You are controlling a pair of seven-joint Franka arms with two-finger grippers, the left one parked.
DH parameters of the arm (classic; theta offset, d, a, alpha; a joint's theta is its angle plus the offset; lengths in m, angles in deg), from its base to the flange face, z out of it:
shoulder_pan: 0 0.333 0 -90
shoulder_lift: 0 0 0 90
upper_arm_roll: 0 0.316 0.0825 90
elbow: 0 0 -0.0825 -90
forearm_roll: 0 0.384 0 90
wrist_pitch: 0 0 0.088 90
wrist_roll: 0 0.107 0 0
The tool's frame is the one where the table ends.
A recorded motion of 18 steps. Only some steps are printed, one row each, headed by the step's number.
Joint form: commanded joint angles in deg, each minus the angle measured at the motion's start. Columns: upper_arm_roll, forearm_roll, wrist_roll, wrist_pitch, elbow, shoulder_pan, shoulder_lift.
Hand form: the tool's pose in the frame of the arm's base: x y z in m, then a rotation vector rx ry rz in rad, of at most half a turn. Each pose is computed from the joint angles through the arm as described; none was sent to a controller.
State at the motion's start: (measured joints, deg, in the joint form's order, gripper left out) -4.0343 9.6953 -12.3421 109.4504 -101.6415 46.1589 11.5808
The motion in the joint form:
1: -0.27 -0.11 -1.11 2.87 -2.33 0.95 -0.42
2: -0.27 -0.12 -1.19 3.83 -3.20 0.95 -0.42
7: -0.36 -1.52 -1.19 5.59 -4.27 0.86 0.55
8: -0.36 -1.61 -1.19 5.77 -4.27 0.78 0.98
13: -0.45 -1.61 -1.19 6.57 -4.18 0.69 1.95
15: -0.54 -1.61 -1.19 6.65 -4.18 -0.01 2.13
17: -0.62 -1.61 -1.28 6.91 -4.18 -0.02 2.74
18: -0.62 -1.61 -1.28 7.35 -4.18 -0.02 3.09
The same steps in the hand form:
1: 0.4369 0.4226 0.4285 -2.7065 -1.3334 0.1233
2: 0.4364 0.4215 0.4228 -2.7080 -1.3325 0.1204
7: 0.4396 0.4191 0.4062 -2.7294 -1.3482 0.1183
8: 0.4409 0.4190 0.4019 -2.7330 -1.3478 0.1238
13: 0.4445 0.4196 0.3934 -2.7386 -1.3426 0.1246
15: 0.4504 0.4137 0.3916 -2.7484 -1.3236 0.1259
17: 0.4519 0.4137 0.3855 -2.7512 -1.3236 0.1341
18: 0.4528 0.4144 0.3824 -2.7523 -1.3229 0.1314

